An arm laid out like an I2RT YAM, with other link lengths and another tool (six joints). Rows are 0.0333 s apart.
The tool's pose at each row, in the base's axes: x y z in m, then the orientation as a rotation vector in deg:
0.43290 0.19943 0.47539 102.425 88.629 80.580
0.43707 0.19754 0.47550 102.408 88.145 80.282
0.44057 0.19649 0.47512 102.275 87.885 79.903
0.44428 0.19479 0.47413 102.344 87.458 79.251
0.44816 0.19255 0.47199 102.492 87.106 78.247
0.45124 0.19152 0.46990 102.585 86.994 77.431
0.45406 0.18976 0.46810 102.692 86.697 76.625
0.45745 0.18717 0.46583 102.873 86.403 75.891
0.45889 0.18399 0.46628 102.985 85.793 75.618
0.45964 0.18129 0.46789 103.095 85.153 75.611
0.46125 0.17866 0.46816 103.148 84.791 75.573
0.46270 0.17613 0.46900 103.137 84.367 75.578
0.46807 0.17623 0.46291 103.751 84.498 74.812
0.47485 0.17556 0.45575 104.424 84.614 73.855
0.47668 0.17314 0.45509 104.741 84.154 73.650
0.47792 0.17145 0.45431 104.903 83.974 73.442
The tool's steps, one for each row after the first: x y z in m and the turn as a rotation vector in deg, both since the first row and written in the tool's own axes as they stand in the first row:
-0.00212 0.00281 0.00294 -0.302 -0.408 -0.019
-0.00361 0.00461 0.00576 -0.502 -0.776 -0.193
-0.00597 0.00624 0.00883 -0.682 -1.413 -0.292
-0.00933 0.00721 0.01236 -0.729 -2.272 -0.477
-0.01149 0.00743 0.01555 -0.660 -2.897 -0.683
-0.01415 0.00798 0.01818 -0.706 -3.593 -0.833
-0.01782 0.00870 0.02124 -0.719 -4.239 -0.906
-0.02065 0.01080 0.02131 -1.037 -4.690 -0.792
-0.02247 0.01332 0.02044 -1.409 -4.965 -0.576
-0.02490 0.01519 0.02090 -1.620 -5.144 -0.472
-0.02697 0.01740 0.02101 -1.911 -5.316 -0.382
-0.03007 0.01522 0.02819 -1.407 -5.822 -0.257
-0.03448 0.01315 0.03679 -0.855 -6.467 -0.151
-0.03714 0.01431 0.03789 -0.970 -6.812 0.102
-0.03912 0.01485 0.03877 -0.978 -7.037 0.184

